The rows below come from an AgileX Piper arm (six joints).
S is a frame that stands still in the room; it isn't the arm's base.
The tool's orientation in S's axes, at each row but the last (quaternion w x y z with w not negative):
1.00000 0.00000 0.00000 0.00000
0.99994 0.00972 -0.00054 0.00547
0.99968 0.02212 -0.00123 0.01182
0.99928 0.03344 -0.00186 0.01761
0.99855 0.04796 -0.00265 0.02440
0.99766 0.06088 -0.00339 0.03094
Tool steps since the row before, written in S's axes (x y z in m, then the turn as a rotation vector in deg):
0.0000 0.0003 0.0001 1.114 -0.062 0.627
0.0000 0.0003 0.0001 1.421 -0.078 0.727
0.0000 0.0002 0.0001 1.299 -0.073 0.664
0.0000 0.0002 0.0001 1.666 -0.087 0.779
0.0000 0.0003 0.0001 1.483 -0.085 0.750
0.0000 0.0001 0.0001 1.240 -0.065 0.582
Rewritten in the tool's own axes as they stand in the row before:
0.0000 0.0003 0.0001 1.114 -0.062 0.627
0.0000 0.0003 0.0001 1.421 -0.079 0.727
0.0000 0.0002 0.0001 1.299 -0.074 0.664
0.0000 0.0002 0.0001 1.666 -0.094 0.779
0.0000 0.0003 0.0001 1.483 -0.085 0.750
0.0000 0.0001 0.0001 1.240 -0.071 0.582

